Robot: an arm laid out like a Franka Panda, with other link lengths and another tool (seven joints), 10 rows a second.
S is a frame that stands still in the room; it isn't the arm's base.
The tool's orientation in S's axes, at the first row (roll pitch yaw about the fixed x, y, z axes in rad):
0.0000, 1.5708, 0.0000
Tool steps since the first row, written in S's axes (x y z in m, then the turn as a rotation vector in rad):
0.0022, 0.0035, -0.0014, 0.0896, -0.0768, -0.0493
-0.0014, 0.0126, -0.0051, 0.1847, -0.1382, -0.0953
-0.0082, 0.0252, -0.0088, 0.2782, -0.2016, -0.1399
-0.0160, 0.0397, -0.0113, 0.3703, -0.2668, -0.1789
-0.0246, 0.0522, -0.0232, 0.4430, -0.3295, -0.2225
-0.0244, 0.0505, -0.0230, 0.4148, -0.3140, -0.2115
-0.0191, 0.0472, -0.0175, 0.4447, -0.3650, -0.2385
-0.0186, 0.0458, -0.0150, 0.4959, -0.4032, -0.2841
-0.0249, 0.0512, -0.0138, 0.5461, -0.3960, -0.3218
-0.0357, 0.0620, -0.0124, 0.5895, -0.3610, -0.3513
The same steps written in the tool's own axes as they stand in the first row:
0.0014, 0.0035, 0.0022, 0.0493, -0.0768, 0.0896
0.0051, 0.0126, -0.0014, 0.0953, -0.1382, 0.1847
0.0088, 0.0252, -0.0082, 0.1399, -0.2016, 0.2782
0.0113, 0.0397, -0.0160, 0.1789, -0.2668, 0.3703
0.0232, 0.0522, -0.0246, 0.2225, -0.3295, 0.4430
0.0230, 0.0505, -0.0244, 0.2115, -0.3140, 0.4148
0.0175, 0.0472, -0.0191, 0.2385, -0.3650, 0.4447
0.0150, 0.0458, -0.0186, 0.2841, -0.4032, 0.4959
0.0138, 0.0512, -0.0249, 0.3218, -0.3960, 0.5461
0.0124, 0.0620, -0.0357, 0.3513, -0.3610, 0.5895

